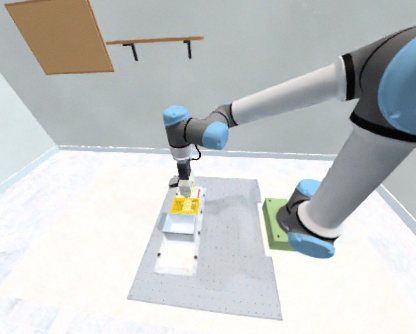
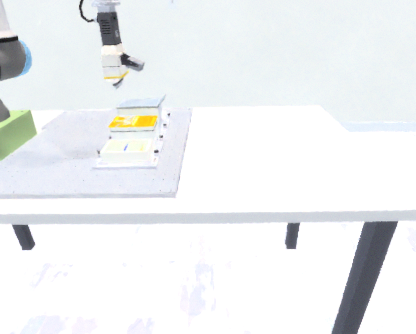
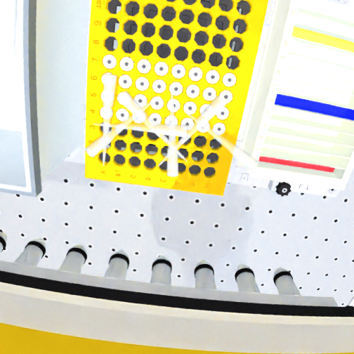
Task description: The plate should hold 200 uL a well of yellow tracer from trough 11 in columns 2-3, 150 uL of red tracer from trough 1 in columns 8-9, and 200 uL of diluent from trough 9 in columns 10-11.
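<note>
My pipetting head (image 1: pixel 185 193) (image 2: pixel 116 81) (image 3: pixel 161 264) hangs raised near the tip rack. Its nozzles are bare, with black rings and no tips. The yellow tip rack (image 1: pixel 176 206) (image 2: pixel 145 121) (image 3: pixel 95 169) has upright tips in columns 4-7; columns 1-3 are empty holes, as are those from 8 up. Several loose white tips (image 3: pixel 172 160) lie crossed over columns 1-6, some past the rack's side edges. The trough block (image 2: pixel 125 156) (image 3: pixel 300 75) shows a yellow strip (image 3: pixel 322 39), a blue strip (image 3: pixel 315 107) and a red strip (image 3: pixel 297 165). The well plate cannot be made out clearly.
An open pale blue bin (image 1: pixel 180 226) (image 2: pixel 140 103) (image 3: pixel 32 100) stands beside the rack. A flat white nest (image 1: pixel 177 255) lies beyond the bin, its surface washed out. These stand on a grey perforated board (image 1: pixel 232 280) (image 2: pixel 60 180). The arm's green base block (image 1: pixel 274 225) (image 2: pixel 17 132) stands at the board's side.
</note>
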